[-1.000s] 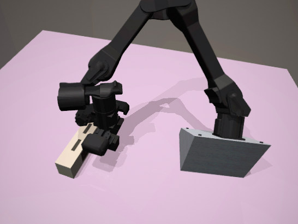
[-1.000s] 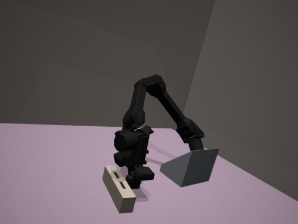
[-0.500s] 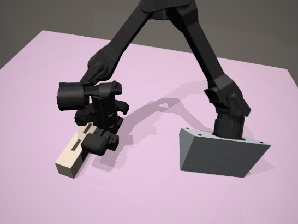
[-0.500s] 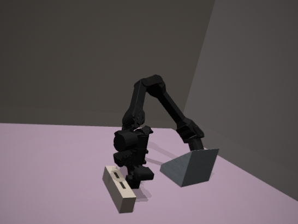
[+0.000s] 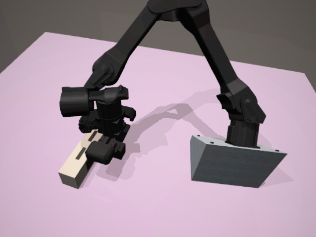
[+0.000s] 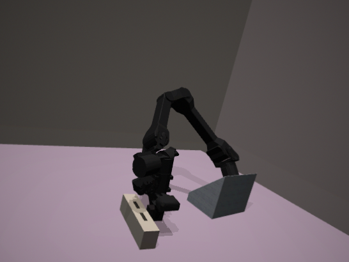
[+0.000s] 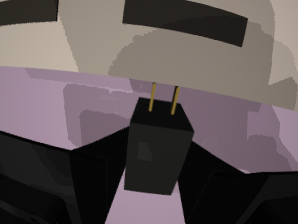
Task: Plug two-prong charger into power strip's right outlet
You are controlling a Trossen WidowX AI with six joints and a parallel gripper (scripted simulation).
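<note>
The black two-prong charger lies 20 mm ahead of my gripper tip, 10 mm to the right of it and 10 mm above it.
</note>
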